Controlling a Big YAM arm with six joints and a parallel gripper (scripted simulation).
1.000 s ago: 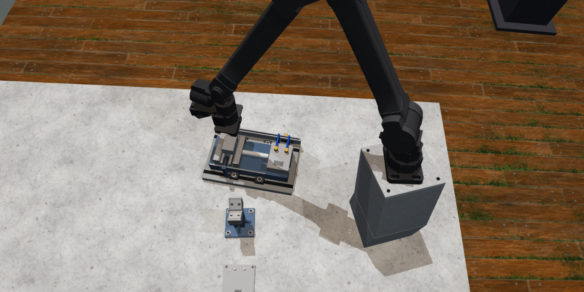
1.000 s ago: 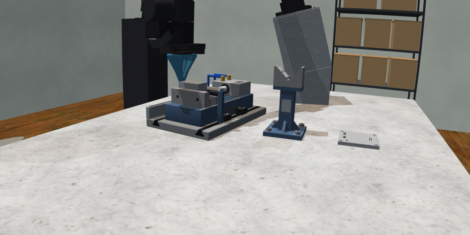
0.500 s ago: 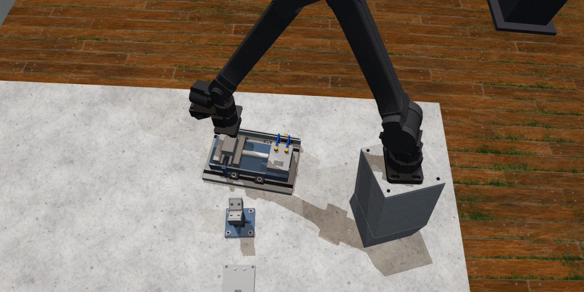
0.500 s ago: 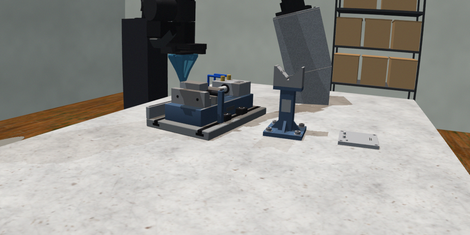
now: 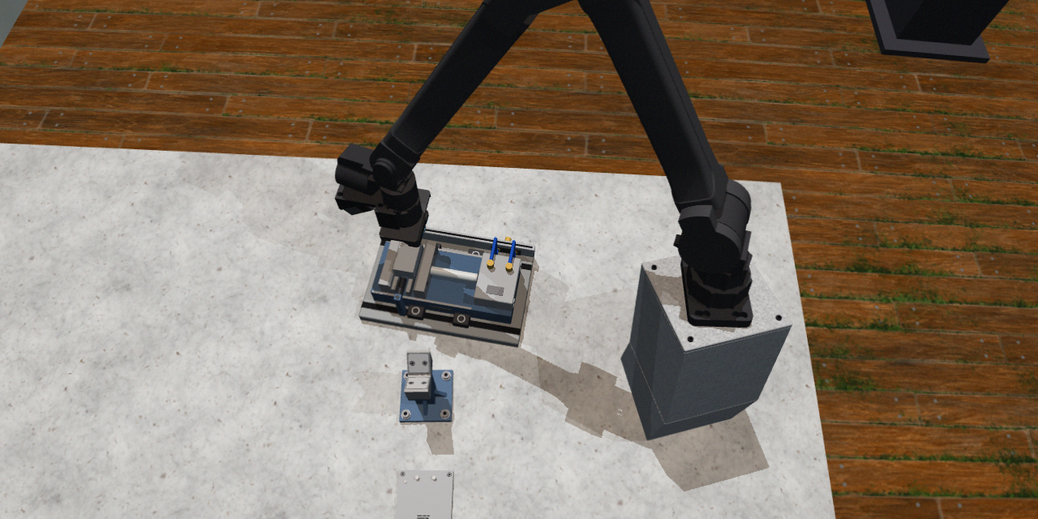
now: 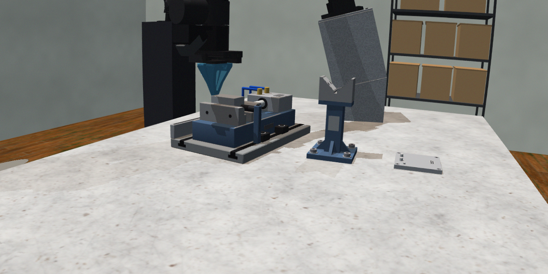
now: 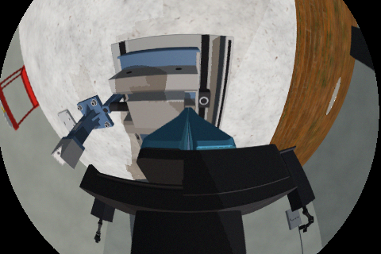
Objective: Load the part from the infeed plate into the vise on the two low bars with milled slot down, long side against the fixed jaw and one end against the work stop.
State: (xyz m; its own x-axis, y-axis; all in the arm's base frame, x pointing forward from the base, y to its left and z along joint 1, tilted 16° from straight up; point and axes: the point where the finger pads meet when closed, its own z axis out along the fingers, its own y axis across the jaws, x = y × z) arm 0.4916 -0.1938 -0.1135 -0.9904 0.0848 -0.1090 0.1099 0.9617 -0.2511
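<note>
My gripper is now 30 mm to the right of the grey part and 20 mm above it. The rest, counted from my hand: work stop 10 mm ahead, 90 mm to the left, 20 mm below; moving jaw 30 mm behind, 40 mm to the left, 40 mm below; fixed jaw 30 mm ahead, 40 mm to the left, 40 mm below.
</note>
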